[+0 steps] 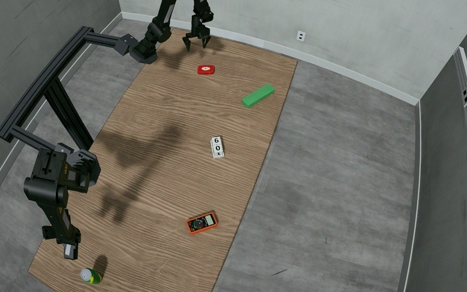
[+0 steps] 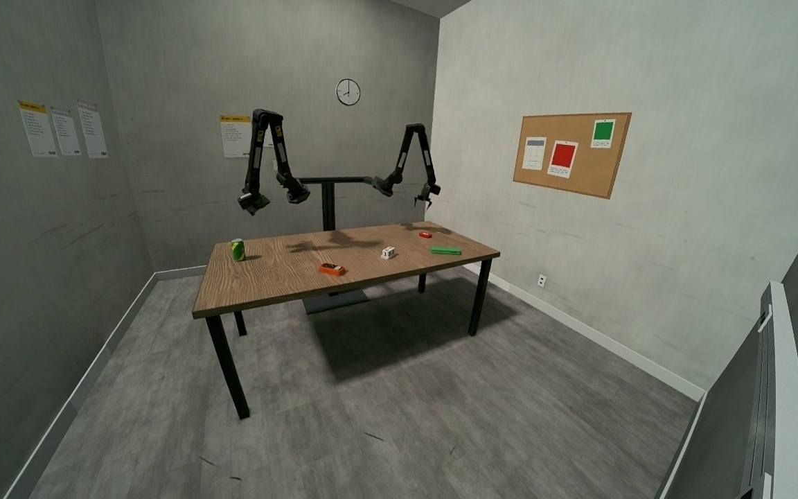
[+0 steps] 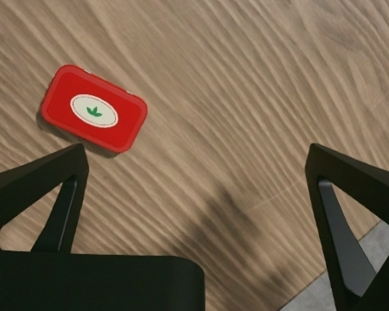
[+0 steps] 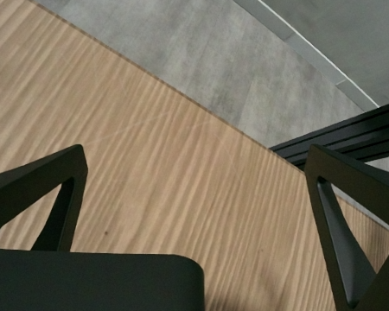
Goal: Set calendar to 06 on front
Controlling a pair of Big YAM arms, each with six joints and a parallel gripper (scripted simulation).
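My left gripper is now 24 cm short of the white tray, 45 cm to the left of it and 21 cm above it. Also, from my left hand: orange multimeter: 27 cm ahead, 84 cm to the right, 21 cm below; red case: 4 cm ahead, 3 cm to the left, 21 cm below.
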